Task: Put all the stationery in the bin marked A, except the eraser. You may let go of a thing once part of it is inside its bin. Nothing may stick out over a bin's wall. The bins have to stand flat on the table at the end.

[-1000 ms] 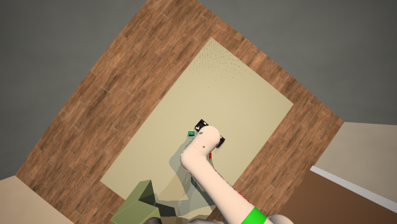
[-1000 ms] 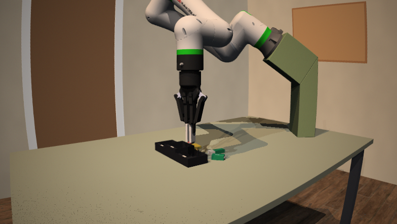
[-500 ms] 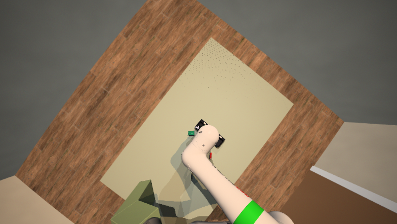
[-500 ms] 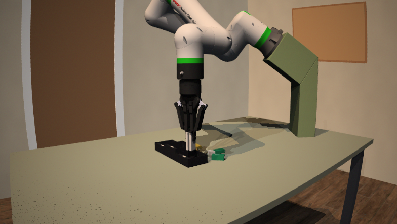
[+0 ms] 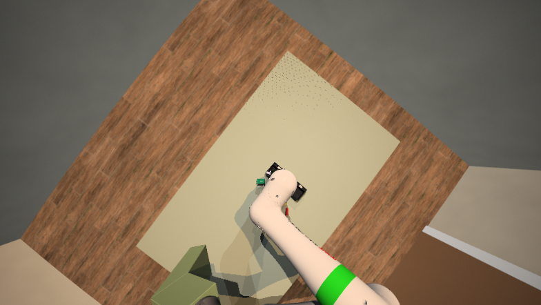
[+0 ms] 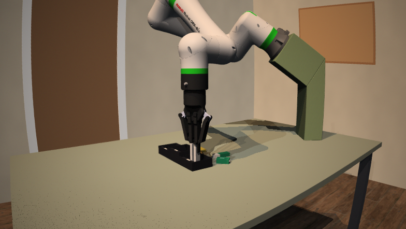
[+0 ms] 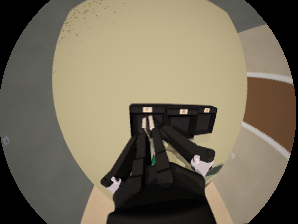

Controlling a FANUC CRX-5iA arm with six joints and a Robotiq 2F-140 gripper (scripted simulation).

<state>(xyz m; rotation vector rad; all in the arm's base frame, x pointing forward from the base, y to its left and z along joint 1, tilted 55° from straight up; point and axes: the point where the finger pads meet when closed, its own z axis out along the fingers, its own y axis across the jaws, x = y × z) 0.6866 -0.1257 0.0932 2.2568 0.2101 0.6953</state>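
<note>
Now: the yellow block 160 mm behind my hand, 80 mm to the right of it and 40 mm below it. The rest, counted from my hand: brass thing 120 mm behind, 50 mm to the right, 40 mm below; green block 80 mm to the left, 80 mm behind, 40 mm below; green-and-white block 130 mm behind, 40 mm below, 30 mm to the left.
</note>
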